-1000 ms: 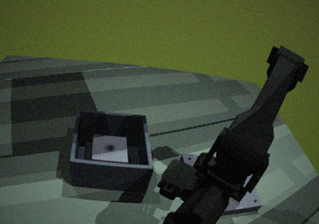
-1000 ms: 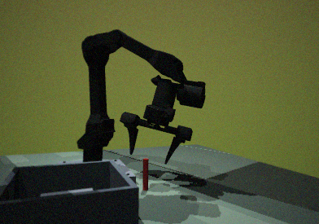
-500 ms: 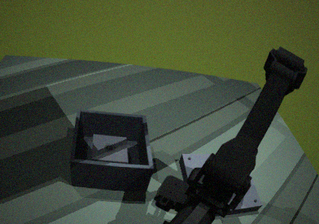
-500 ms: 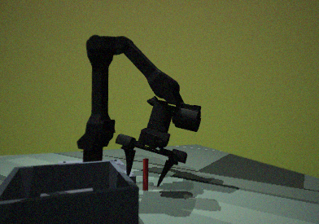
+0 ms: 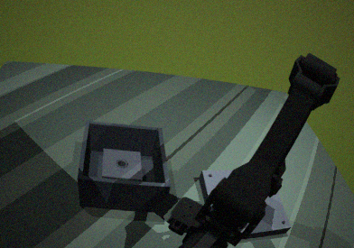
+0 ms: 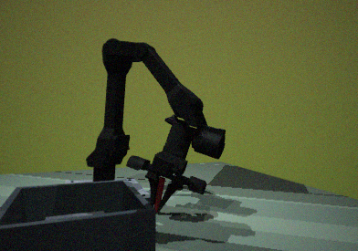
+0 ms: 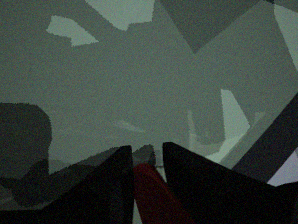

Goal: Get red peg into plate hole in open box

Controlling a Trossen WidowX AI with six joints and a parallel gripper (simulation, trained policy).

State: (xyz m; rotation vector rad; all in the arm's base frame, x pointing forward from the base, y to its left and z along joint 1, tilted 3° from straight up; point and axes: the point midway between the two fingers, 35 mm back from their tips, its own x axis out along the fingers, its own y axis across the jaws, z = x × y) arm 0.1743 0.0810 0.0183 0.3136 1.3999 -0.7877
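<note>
The plate lies 130 mm ahead of my gripper tip, 190 mm to the right of it and 40 mm above it. Also, from my gripper tip: red peg (10 mm to the left, 30 mm above); box (130 mm ahead, 190 mm to the right, 20 mm above).
</note>
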